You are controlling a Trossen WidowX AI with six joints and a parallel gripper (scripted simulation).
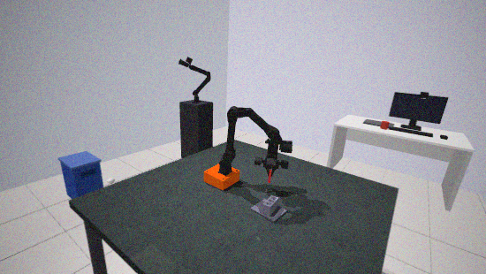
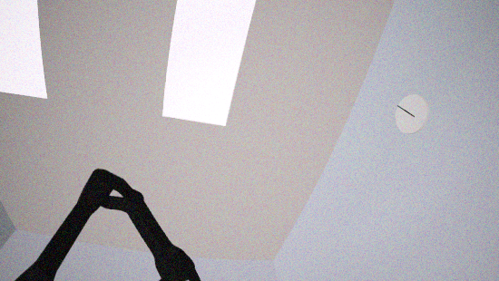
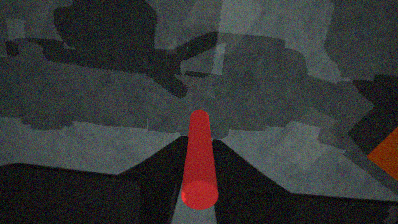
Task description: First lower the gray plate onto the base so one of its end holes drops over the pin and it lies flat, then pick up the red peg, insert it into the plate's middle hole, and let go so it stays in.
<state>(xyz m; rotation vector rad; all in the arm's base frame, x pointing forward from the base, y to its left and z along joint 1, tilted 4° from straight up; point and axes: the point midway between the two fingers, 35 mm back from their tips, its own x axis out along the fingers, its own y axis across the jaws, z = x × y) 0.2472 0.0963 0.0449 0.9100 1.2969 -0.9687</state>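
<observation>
Now: the gray plate 100 mm ahead of my gripper tip, 210 mm to the right of it and 30 mm below it. The rest, counted from my gripper tip: base 90 mm ahead, 190 mm to the right, 60 mm below; then red peg right at my gripper tip.
</observation>
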